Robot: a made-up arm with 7 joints.
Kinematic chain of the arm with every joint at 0, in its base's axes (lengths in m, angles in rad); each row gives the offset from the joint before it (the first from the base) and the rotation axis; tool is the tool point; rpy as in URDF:
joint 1: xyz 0 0 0.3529 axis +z
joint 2: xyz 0 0 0 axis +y
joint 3: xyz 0 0 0.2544 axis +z
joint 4: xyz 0.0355 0 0 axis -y
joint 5: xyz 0.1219 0 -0.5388 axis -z
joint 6: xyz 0 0 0 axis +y
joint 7: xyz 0.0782 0 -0.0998 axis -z
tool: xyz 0 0 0 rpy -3.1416 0 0
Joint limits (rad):
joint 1: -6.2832..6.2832
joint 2: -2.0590..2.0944
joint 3: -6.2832..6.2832
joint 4: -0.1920..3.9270
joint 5: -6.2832..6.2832
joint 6: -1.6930..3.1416
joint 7: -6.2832..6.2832
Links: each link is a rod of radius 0.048 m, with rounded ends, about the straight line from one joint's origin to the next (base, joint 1, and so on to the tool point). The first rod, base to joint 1, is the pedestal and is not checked.
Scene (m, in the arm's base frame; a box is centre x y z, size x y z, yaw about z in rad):
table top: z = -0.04
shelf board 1: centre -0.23 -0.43 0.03 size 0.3 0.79 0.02 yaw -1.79
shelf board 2: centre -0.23 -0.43 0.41 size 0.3 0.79 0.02 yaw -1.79
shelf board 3: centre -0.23 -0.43 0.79 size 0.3 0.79 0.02 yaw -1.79
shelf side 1: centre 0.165 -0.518 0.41 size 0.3 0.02 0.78 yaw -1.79
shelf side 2: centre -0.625 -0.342 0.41 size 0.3 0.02 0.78 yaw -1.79
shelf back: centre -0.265 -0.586 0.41 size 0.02 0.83 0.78 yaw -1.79
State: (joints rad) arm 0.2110 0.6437 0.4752 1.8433 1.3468 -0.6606 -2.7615
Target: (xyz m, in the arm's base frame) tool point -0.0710 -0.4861 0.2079
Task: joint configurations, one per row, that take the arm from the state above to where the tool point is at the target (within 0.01 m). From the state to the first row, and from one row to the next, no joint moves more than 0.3 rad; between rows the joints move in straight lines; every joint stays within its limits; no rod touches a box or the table.
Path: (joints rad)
1: 0.3292 0.7392 0.6530 1.5686 1.3675 -0.6534 -2.6306
2: 0.4474 0.8348 0.8308 1.2938 1.3883 -0.6463 -2.4997
3: 0.5656 0.9303 1.0086 1.0191 1.4090 -0.6391 -2.3688
4: 0.6838 1.0258 1.1864 0.7444 1.4298 -0.6319 -2.2379
5: 0.8020 1.1214 1.3641 0.4697 1.4505 -0.6248 -2.1070
6: 0.9202 1.2169 1.5419 0.1949 1.4712 -0.6176 -1.9761
7: 1.1820 1.4363 1.3504 0.2465 1.4242 -0.4133 -2.1724
8: 1.4438 1.6557 1.1589 0.2981 1.3771 -0.2090 -2.3688
9: 1.7057 1.8750 0.9674 0.3497 1.3301 -0.0047 -2.5651
10: 1.9675 2.0944 0.7758 0.4012 1.2830 0.1996 -2.7615

